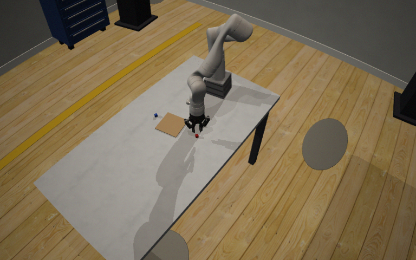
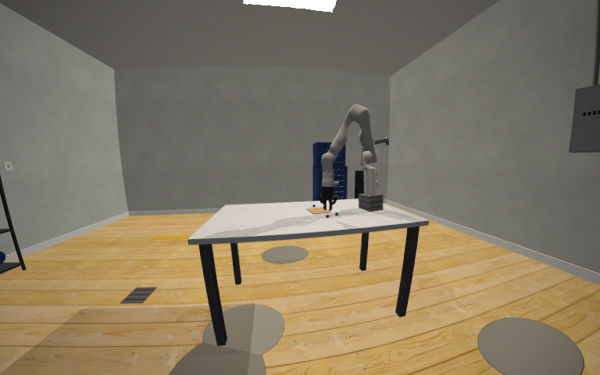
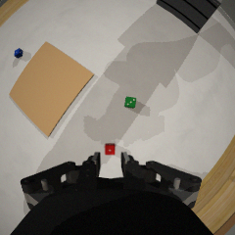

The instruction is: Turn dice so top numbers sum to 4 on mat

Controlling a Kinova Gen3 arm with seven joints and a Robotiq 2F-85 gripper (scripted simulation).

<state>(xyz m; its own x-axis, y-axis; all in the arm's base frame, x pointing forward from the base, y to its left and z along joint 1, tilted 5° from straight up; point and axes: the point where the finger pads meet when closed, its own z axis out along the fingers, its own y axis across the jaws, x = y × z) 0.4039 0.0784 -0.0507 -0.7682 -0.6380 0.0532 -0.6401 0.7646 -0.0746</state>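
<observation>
My hand is 6 cm above the red die. Round my hand: blue die 29 cm to the right, 6 cm below, 2 cm behind; then tan mat 17 cm to the right, 7 cm below, 1 cm behind; then green die 8 cm behind, 6 cm below, 3 cm to the right.
</observation>
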